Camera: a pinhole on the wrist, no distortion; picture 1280 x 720 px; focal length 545.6 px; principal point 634.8 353.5 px. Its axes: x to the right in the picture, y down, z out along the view. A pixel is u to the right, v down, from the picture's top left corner.
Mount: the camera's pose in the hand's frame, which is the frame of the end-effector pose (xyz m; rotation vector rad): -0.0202 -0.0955 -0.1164 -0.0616 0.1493 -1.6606
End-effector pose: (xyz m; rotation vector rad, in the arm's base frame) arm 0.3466 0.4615 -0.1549 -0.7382 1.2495 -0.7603
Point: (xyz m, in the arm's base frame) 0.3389 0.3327 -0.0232
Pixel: 940 542
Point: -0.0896 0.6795 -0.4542
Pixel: behind the camera
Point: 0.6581 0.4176 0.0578
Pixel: 699 274
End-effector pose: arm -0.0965 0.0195 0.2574 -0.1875 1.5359 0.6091
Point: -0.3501 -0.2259 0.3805
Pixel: behind the camera
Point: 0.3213 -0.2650 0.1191
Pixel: 1169 409
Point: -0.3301 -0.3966 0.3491
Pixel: behind the camera
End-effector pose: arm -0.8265 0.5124 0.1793 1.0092 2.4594 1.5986
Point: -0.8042 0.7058 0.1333
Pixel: 381 426
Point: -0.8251 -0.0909 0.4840
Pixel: behind the camera
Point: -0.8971 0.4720 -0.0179
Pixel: 1008 298
